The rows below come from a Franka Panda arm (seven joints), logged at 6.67 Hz.
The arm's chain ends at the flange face. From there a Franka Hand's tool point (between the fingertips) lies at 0.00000 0.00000 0.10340 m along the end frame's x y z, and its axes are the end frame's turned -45 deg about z.
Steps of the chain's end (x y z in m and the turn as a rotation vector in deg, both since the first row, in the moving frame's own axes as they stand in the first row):
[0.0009 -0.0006 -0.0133 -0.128 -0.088 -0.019]
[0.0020 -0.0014 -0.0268 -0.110 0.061 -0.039]
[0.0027 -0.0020 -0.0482 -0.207 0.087 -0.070]
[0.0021 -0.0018 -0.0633 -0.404 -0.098 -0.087]
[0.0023 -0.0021 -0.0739 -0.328 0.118 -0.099]
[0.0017 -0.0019 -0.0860 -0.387 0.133 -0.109]
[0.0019 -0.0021 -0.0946 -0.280 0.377 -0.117]
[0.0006 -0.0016 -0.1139 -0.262 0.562 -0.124]
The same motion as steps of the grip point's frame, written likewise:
[0.0008 0.0003 -0.0133 -0.028 -0.153 -0.019]
[0.0023 0.0006 -0.0268 -0.121 -0.035 -0.039]
[0.0032 0.0009 -0.0482 -0.208 -0.085 -0.070]
[0.0021 0.0006 -0.0633 -0.216 -0.355 -0.087]
[0.0028 0.0007 -0.0739 -0.315 -0.148 -0.099]
[0.0022 0.0005 -0.0860 -0.368 -0.180 -0.109]
[0.0030 0.0007 -0.0946 -0.465 0.069 -0.117]
[0.0019 0.0003 -0.1139 -0.583 0.212 -0.124]

